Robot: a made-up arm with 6 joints. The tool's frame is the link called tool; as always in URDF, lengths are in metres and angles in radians. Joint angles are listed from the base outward.
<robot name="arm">
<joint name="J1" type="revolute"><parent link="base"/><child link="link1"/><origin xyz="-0.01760 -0.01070 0.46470" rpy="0.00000 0.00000 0.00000"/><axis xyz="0 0 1"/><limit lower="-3.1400" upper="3.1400"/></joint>
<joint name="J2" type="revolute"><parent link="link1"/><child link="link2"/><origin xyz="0.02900 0.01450 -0.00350" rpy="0.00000 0.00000 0.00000"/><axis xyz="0 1 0"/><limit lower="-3.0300" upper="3.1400"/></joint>
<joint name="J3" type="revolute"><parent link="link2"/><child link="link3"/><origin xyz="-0.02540 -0.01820 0.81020" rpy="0.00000 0.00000 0.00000"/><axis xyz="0 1 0"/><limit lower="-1.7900" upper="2.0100"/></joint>
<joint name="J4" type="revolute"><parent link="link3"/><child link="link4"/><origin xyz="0.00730 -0.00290 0.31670" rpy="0.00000 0.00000 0.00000"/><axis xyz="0 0 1"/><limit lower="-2.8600" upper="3.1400"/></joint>
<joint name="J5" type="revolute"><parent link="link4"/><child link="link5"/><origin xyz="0.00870 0.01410 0.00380" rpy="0.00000 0.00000 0.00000"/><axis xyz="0 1 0"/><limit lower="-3.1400" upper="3.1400"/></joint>
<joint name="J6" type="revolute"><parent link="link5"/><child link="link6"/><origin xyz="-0.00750 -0.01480 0.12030" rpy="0.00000 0.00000 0.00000"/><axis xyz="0 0 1"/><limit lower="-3.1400" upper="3.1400"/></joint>
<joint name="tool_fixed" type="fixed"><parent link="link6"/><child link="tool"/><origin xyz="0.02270 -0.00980 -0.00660" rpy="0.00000 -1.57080 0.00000"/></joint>
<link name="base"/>
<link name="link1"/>
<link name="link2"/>
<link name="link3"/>
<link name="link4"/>
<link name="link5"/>
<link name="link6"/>
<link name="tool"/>
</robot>
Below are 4 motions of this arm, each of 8 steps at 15 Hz.
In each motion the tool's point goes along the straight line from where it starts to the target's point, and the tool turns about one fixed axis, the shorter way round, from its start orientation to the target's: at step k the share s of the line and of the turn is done. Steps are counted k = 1, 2, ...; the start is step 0. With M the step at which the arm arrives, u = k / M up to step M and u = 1 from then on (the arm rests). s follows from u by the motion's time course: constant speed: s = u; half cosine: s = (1 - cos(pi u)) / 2; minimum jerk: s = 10 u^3 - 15 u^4 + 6 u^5.
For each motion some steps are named. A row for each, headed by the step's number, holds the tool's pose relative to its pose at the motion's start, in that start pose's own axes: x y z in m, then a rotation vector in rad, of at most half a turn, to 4 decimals.
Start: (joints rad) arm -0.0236 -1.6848 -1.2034 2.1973 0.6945 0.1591
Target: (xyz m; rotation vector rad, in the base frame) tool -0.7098 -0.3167 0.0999 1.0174 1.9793 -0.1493
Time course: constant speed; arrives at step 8
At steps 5, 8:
5: -0.1919 0.2035 0.0193 -0.9678 0.0731 -0.3255
8: -0.3070 0.3255 0.0309 -1.5485 0.1169 -0.5209

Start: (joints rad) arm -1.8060 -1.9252 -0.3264 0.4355 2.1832 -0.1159
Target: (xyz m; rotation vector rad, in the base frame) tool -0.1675 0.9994 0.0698 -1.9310 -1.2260 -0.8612
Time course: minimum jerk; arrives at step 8
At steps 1, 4, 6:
1: -0.0024 -0.0054 -0.0026 0.0038 -0.0082 -0.0036
4: -0.0739 -0.1693 -0.0808 0.1174 -0.2553 -0.1116
6: -0.1325 -0.3035 -0.1448 0.2105 -0.4577 -0.2001

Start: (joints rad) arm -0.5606 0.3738 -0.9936 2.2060 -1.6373 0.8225
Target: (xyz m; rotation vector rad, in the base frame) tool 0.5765 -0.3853 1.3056 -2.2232 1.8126 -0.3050
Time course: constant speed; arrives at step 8
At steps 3, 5, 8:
3: 0.0525 0.0555 0.2087 -0.3608 -0.1307 0.0354
5: 0.0875 0.0924 0.3478 -0.6013 -0.2178 0.0589
8: 0.1400 0.1479 0.5564 -0.9621 -0.3485 0.0943

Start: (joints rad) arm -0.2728 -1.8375 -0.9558 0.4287 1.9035 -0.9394
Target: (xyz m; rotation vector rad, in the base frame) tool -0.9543 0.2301 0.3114 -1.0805 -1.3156 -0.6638
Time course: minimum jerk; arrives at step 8
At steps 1, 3, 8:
1: 0.0029 0.0024 -0.0034 0.0080 0.0106 0.0113
3: 0.0490 0.0416 -0.0589 0.1372 0.1822 0.1931
8: 0.1780 0.1510 -0.2141 0.4986 0.6619 0.7017

